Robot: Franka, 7 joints.
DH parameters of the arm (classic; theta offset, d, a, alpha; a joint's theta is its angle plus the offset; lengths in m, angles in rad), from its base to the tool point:
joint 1: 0 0.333 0 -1.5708
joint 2: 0 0 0 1.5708
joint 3: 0 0.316 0.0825 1.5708
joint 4: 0 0 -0.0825 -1.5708
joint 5: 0 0.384 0 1.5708
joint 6: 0 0 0.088 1.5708
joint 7: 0 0.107 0 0
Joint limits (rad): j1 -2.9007..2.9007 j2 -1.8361..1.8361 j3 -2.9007..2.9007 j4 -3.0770..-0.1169 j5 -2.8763..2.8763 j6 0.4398..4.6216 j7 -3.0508..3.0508
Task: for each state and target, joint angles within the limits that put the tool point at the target. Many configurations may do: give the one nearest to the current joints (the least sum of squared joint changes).
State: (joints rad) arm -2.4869 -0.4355 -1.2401 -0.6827 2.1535 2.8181 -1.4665
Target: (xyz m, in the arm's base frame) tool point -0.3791 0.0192 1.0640
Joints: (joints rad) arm -2.1386 -0.0467 -0.8607 -0.7489 2.2118 2.8908 -1.4665
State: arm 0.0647 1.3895 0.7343 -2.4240 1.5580 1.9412 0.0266
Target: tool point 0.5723 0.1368 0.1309
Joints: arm -0.4413 0.8455 0.5584 -1.9497 1.6149 1.9167 0.0266
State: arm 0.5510 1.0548 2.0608 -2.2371 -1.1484 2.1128 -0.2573
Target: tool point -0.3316 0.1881 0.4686
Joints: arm 0.5812 1.1236 2.2162 -2.6171 -1.0950 2.0676 -0.2573
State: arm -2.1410 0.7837 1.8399 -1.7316 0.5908 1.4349 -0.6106
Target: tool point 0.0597 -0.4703 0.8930
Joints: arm -2.4910 0.9370 2.0845 -1.1287 0.7207 1.5991 -0.6106
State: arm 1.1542 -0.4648 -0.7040 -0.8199 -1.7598 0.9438 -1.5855
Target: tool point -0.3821 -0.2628 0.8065
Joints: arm 0.4142 -0.6347 -0.8631 -0.1169 -1.8016 0.4398 -1.5855
